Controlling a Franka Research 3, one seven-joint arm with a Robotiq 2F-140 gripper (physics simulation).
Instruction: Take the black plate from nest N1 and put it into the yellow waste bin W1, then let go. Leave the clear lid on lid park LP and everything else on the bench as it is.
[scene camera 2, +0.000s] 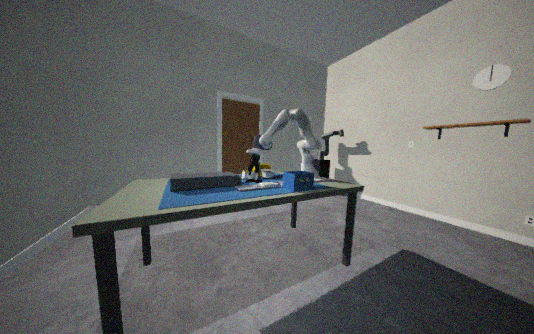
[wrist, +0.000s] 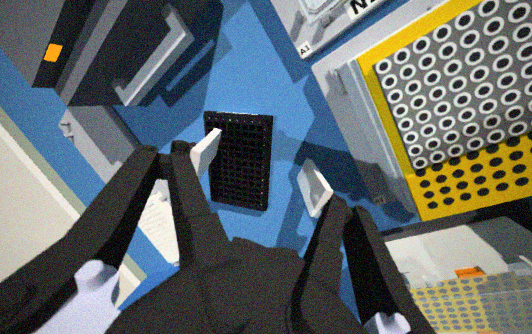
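Note:
You'd see my gripper in the pictures, and along with it there's a black plate, a white plate and a nest N1.

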